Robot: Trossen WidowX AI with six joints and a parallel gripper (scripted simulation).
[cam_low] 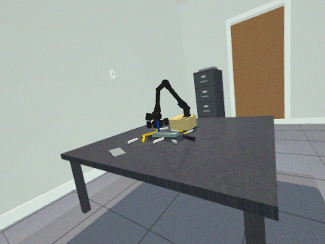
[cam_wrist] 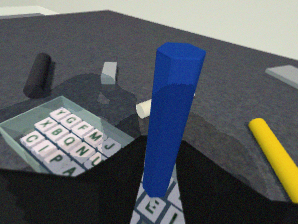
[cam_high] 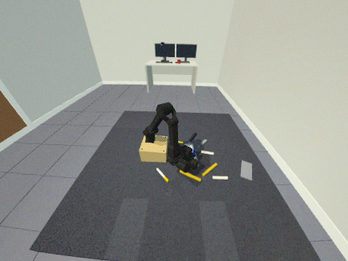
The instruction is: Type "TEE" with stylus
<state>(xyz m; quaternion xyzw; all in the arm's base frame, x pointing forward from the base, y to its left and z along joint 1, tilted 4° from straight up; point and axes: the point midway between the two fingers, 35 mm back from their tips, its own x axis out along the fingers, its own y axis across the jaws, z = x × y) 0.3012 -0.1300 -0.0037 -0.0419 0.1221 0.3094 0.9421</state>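
Now: the T key 6 cm below my gripper tip, 2 cm to the right of it and 1 cm ahead of it. Round my gripper tip: E key: 6 cm below, 1 cm behind; then L key: 6 cm below, 2 cm to the right, 1 cm behind; then blue stylus: 2 cm below, 1 cm behind.
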